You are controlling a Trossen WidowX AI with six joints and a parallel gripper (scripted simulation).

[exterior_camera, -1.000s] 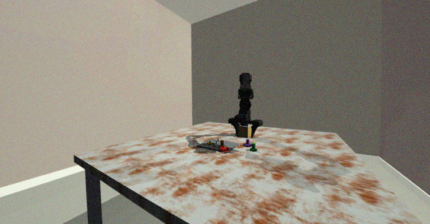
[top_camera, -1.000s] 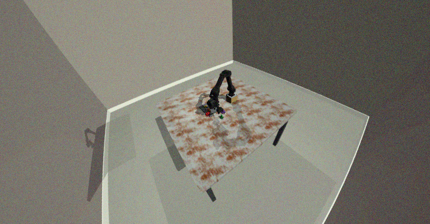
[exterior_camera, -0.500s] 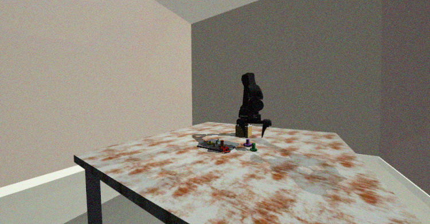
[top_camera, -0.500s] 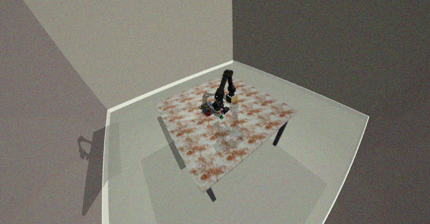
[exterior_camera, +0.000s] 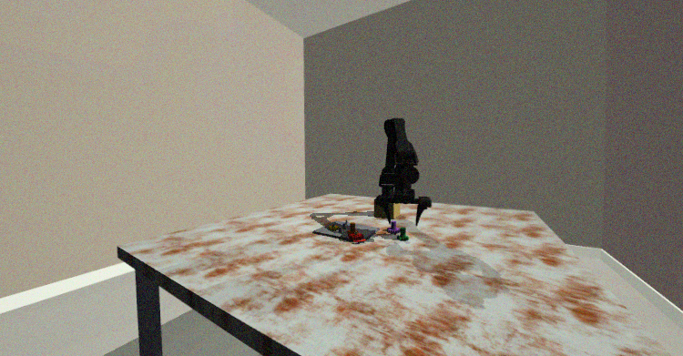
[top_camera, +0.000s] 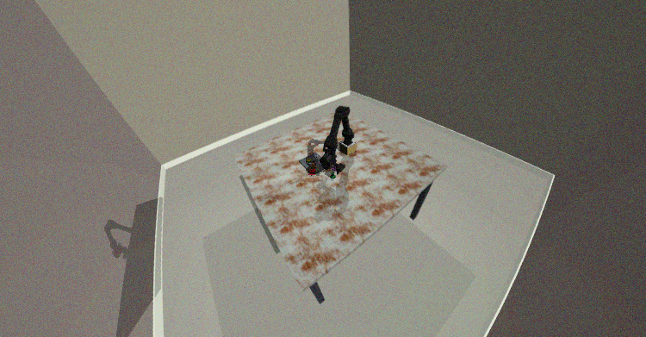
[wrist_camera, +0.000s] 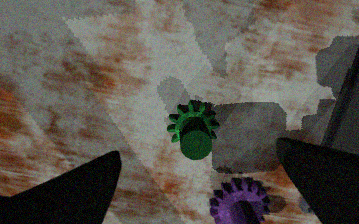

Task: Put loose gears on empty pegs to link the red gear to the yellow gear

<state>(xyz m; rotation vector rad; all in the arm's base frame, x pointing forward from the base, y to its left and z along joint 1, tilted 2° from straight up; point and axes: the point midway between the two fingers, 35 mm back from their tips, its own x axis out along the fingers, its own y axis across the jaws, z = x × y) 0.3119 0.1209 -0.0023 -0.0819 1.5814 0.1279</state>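
My gripper tip is 4 cm above the green gear. From my gripper tip the other things lie so: purple gear (8 cm behind, 5 cm to the right, 4 cm below); red arrow (13 cm to the right, 9 cm ahead, 4 cm below); red gear (15 cm to the right, 7 cm ahead, 4 cm below).
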